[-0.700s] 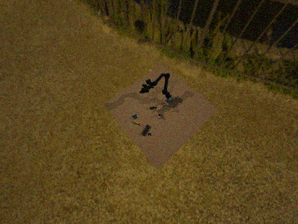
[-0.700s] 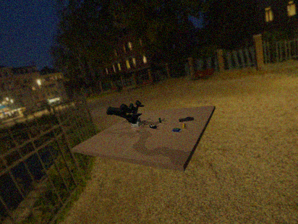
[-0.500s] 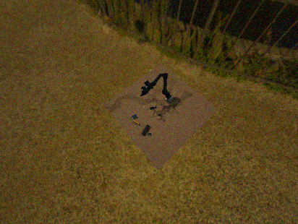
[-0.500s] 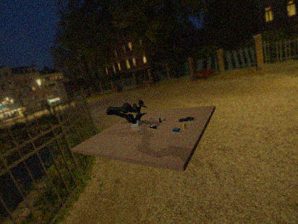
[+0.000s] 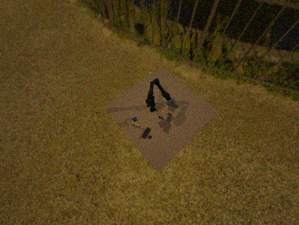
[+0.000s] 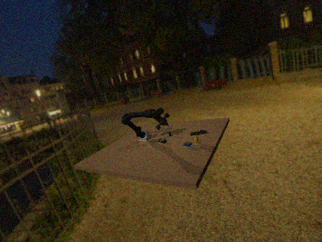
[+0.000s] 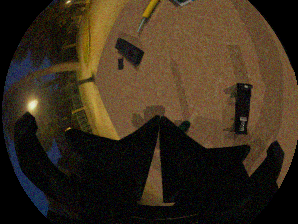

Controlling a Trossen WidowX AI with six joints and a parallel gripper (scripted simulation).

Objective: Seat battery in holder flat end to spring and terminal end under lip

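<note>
Right now the green battery is 5 cm behind my gripper tip, 8 cm to the left of it and 12 cm below it. Round my gripper tip: black piece: 26 cm ahead, 21 cm to the left, 15 cm below; then yellow screwdriver: 28 cm ahead, 2 cm to the right, 14 cm below.
</note>
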